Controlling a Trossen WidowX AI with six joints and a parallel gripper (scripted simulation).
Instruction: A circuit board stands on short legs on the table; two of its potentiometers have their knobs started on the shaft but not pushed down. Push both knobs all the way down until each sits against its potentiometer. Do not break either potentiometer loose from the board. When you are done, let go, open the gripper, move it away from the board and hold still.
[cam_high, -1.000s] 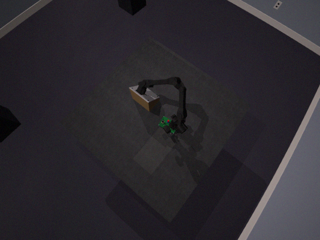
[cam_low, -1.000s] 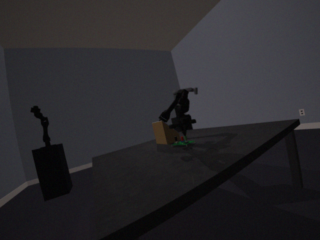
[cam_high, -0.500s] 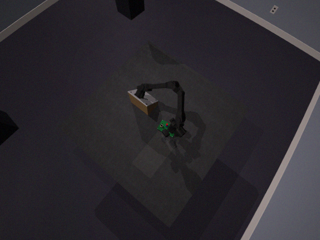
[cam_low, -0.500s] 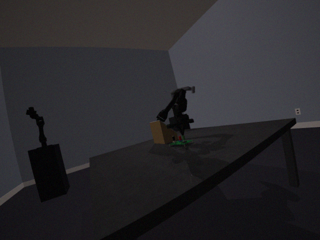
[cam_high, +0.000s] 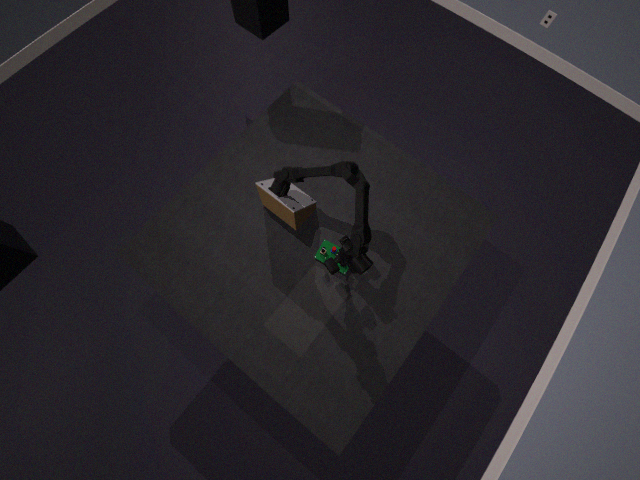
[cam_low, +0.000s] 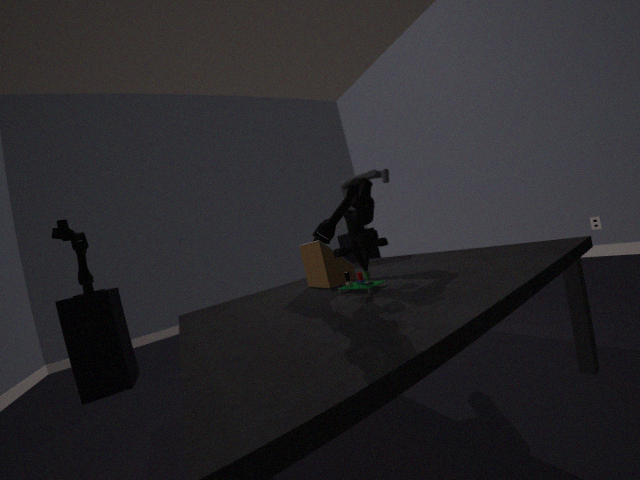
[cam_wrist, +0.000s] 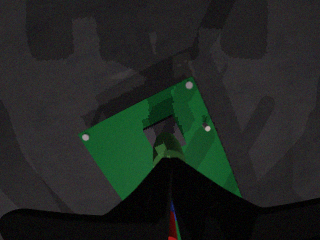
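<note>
My gripper tip is 1 cm above the green knob. Round my gripper tip: potentiometer with knob (2 cm below).
</note>
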